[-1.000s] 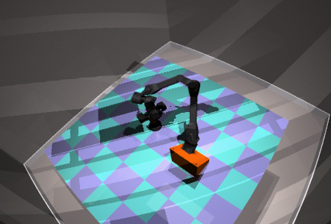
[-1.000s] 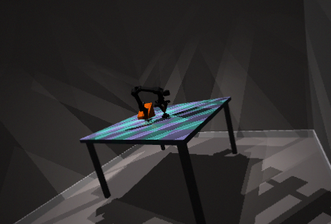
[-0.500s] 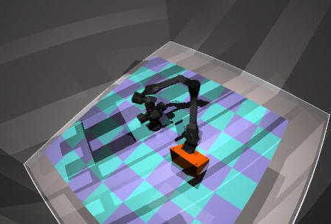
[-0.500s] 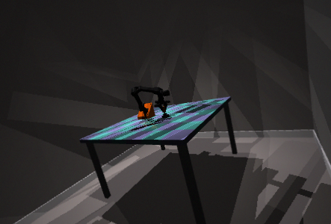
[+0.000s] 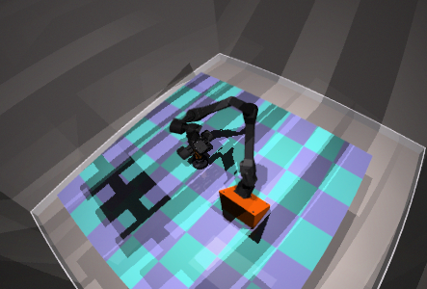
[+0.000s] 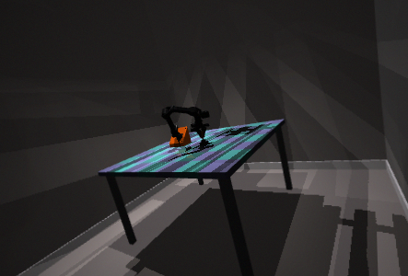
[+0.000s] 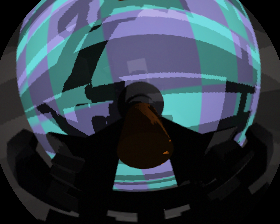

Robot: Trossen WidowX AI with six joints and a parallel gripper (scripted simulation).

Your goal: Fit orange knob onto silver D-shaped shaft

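My gripper tip is 30 mm below the orange knob. The rest, counted from my gripper tip: dark round pedestal 40 mm below.
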